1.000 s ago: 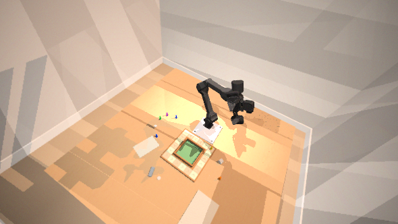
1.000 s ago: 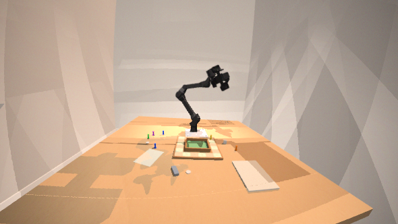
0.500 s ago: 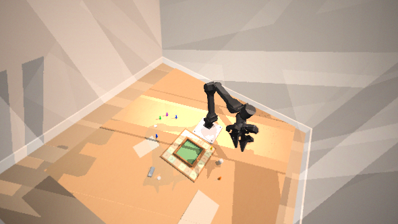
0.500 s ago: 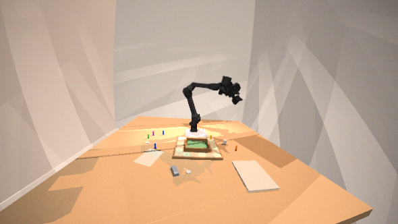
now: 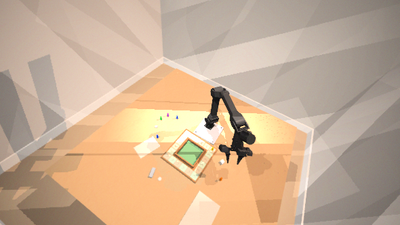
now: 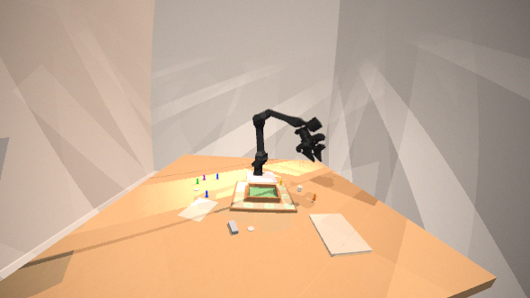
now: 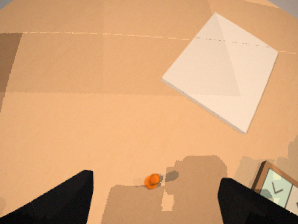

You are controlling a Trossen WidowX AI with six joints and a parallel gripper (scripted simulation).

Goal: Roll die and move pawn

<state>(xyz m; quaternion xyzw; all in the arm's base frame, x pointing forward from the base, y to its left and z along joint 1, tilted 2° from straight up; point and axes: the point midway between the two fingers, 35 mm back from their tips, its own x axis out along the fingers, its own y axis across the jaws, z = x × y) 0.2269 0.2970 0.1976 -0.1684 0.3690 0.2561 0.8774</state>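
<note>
Now: gripper tip 18 cm above the white die, 6 cm to the left of it and 6 cm past it. Also, from my gripper tip: green dice tray (27 cm to the right, 18 cm below, 3 cm ahead); yellow pawn (16 cm to the right, 16 cm below, 9 cm behind); orange pawn (17 cm below, 4 cm ahead).
</note>
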